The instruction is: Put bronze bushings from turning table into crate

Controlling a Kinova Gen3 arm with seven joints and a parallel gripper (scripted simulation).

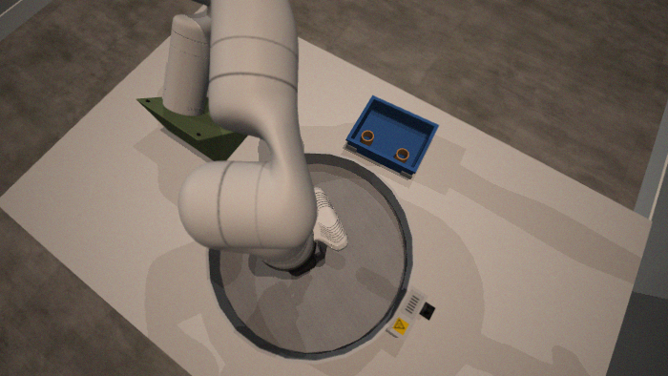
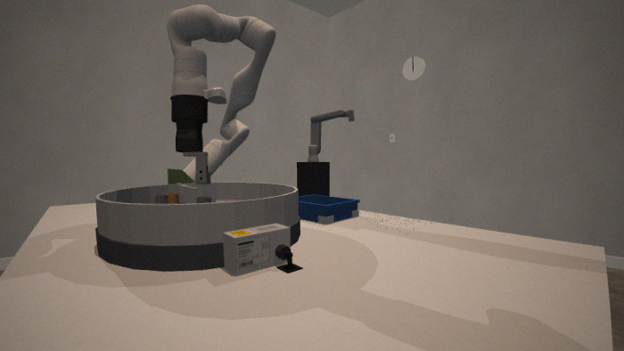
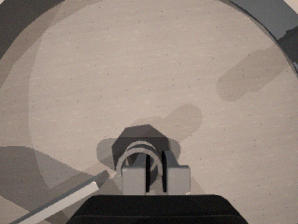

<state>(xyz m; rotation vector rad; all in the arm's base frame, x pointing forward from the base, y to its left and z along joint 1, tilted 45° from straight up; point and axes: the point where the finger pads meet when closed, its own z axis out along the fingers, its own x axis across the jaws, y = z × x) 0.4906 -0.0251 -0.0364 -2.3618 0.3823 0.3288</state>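
My gripper is now 9 cm above the round turning table and 1 cm past it. Also, from my hand: blue crate 35 cm to the left, 11 cm below, 6 cm behind.
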